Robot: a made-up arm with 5 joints.
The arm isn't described. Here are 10 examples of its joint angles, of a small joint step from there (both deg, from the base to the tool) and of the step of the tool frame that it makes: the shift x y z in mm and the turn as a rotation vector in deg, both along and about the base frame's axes.
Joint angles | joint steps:
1: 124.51 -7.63 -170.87 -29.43 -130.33 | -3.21 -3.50 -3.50 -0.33 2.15
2: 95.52 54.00 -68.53 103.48 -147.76 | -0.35 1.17 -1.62 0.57 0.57
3: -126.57 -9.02 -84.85 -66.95 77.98 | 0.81 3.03 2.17 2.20 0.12
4: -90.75 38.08 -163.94 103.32 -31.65 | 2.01 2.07 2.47 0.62 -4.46
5: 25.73 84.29 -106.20 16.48 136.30 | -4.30 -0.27 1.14 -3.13 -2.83
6: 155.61 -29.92 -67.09 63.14 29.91 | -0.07 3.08 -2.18 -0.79 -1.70
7: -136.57 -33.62 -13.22 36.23 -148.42 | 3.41 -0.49 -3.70 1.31 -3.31
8: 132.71 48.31 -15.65 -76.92 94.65 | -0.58 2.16 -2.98 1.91 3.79
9: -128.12 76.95 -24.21 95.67 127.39 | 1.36 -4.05 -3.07 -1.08 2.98
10: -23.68 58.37 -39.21 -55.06 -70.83 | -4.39 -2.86 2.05 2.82 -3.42
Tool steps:
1: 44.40 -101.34 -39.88 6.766 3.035 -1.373
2: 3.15 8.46 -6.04 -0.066 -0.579 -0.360
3: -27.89 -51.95 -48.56 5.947 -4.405 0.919
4: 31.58 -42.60 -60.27 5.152 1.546 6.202
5: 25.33 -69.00 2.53 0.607 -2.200 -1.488
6: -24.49 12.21 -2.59 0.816 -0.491 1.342
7: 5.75 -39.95 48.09 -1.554 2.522 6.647
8: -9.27 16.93 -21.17 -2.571 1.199 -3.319
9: -40.18 -47.59 -39.00 -5.452 6.366 3.780
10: -18.61 -36.27 16.31 -0.883 2.662 -1.584
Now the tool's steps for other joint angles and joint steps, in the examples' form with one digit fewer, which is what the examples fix.
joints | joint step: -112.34 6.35 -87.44 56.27 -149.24 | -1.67 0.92 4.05 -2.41 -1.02
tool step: -28.1 4.6 -65.7 2.51 -0.63 -0.73
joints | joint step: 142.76 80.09 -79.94 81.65 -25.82 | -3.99 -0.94 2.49 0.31 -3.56
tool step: 39.6 15.9 7.2 -3.91 0.79 -3.54
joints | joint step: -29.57 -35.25 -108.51 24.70 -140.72 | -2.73 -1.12 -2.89 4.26 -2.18
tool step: -45.5 24.1 12.9 -1.51 1.20 -3.78
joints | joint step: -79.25 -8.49 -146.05 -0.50 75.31 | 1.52 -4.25 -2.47 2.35 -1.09
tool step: -23.6 119.5 6.0 -4.37 -0.46 0.51
